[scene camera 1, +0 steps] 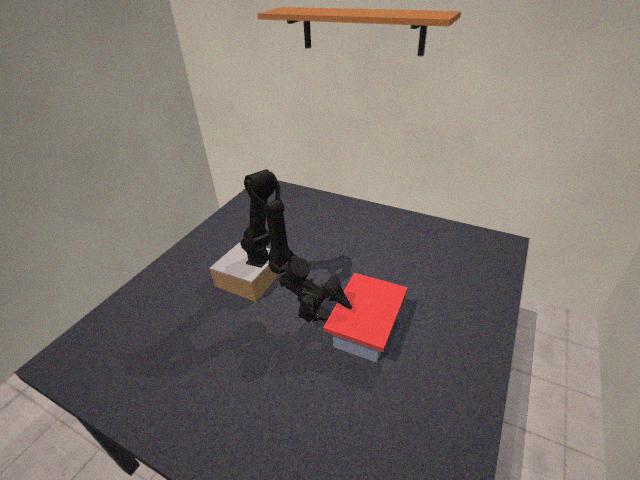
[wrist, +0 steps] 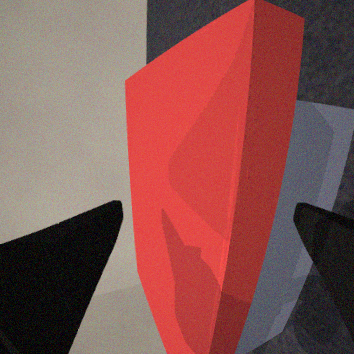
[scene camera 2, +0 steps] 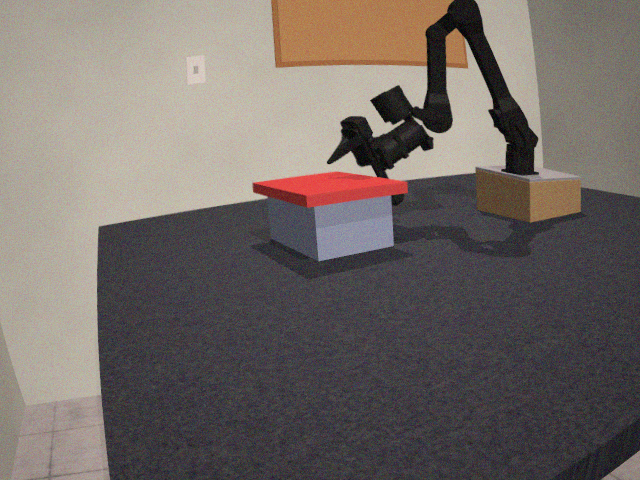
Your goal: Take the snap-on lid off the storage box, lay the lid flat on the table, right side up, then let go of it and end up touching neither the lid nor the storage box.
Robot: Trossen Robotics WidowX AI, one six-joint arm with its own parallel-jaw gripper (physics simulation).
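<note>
The red lid (scene camera 1: 374,310) (scene camera 2: 330,183) (wrist: 150,150) sits flat on top of the blue-grey storage box (scene camera 1: 355,347) (scene camera 2: 354,229) (wrist: 312,150), its rim overhanging the sides. The box stands upright on the dark table (scene camera 1: 310,418) (scene camera 2: 310,361). My gripper (scene camera 1: 339,313) (scene camera 2: 363,181) (wrist: 208,210) is wide open at the lid's edge facing the arm's base, with nothing gripped. One finger is above the lid's top. The other is lower, beside the box and below the lid's level. In the wrist view the lid's near edge shows between the two fingers.
The arm stands on a wooden block (scene camera 1: 235,286) (scene camera 2: 553,198) with a pale top. An orange-brown shelf (scene camera 1: 356,16) (scene camera 2: 367,36) is on the wall, well above the table. A white wall plate (scene camera 2: 195,77) shows in the second scene view.
</note>
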